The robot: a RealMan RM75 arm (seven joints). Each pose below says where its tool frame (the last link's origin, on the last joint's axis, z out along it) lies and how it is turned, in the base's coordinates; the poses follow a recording.
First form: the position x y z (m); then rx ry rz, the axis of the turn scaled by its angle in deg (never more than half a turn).
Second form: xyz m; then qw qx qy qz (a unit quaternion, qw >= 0). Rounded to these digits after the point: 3 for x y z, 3 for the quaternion.
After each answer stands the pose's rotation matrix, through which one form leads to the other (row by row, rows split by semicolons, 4 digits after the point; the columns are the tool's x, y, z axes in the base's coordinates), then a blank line. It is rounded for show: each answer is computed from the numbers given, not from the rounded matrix.
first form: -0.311 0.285 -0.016 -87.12 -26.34 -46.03
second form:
-0.311 0.285 -0.016 0.629 -0.664 -0.201 -0.351
0.6734 0.7079 0.2130; -0.1750 -0.1272 0.9763; 0.7182 -0.6948 0.0382

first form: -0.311 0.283 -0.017 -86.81 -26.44 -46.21
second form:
-0.311 0.283 -0.017 0.630 -0.662 -0.202 -0.352
0.6706 0.7108 0.2120; -0.1774 -0.1239 0.9763; 0.7203 -0.6924 0.0430

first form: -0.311 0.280 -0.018 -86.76 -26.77 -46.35
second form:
-0.311 0.280 -0.018 0.630 -0.661 -0.204 -0.353
0.6673 0.7146 0.2101; -0.1751 -0.1237 0.9768; 0.7239 -0.6885 0.0426

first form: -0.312 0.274 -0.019 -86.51 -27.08 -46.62
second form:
-0.312 0.274 -0.019 0.630 -0.659 -0.206 -0.355
0.6624 0.7195 0.2085; -0.1754 -0.1216 0.9770; 0.7283 -0.6837 0.0456

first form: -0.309 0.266 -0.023 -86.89 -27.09 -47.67
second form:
-0.309 0.266 -0.023 0.624 -0.661 -0.206 -0.362
0.6524 0.7247 0.2218; -0.1804 -0.1357 0.9742; 0.7361 -0.6756 0.0422

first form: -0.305 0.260 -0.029 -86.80 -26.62 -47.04
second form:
-0.305 0.260 -0.029 0.628 -0.661 -0.203 -0.358
0.6613 0.7174 0.2190; -0.1817 -0.1301 0.9747; 0.7278 -0.6844 0.0443

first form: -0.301 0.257 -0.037 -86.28 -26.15 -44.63
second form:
-0.301 0.257 -0.037 0.639 -0.660 -0.200 -0.341
0.6870 0.7000 0.1950; -0.1721 -0.1039 0.9796; 0.7060 -0.7065 0.0491

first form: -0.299 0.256 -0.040 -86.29 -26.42 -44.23
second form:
-0.299 0.256 -0.040 0.639 -0.660 -0.202 -0.338
0.6893 0.6996 0.1883; -0.1659 -0.1005 0.9810; 0.7052 -0.7074 0.0467

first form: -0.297 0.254 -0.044 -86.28 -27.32 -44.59
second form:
-0.297 0.254 -0.044 0.637 -0.659 -0.209 -0.341
0.6806 0.7093 0.1835; -0.1587 -0.1018 0.9821; 0.7153 -0.6975 0.0433

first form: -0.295 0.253 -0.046 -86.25 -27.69 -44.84
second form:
-0.295 0.253 -0.046 0.636 -0.659 -0.212 -0.342
0.6759 0.7140 0.1824; -0.1567 -0.1026 0.9823; 0.7201 -0.6925 0.0425

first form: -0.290 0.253 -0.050 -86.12 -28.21 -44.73
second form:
-0.290 0.253 -0.050 0.636 -0.658 -0.215 -0.342
0.6736 0.7179 0.1756; -0.1509 -0.0990 0.9836; 0.7235 -0.6891 0.0416

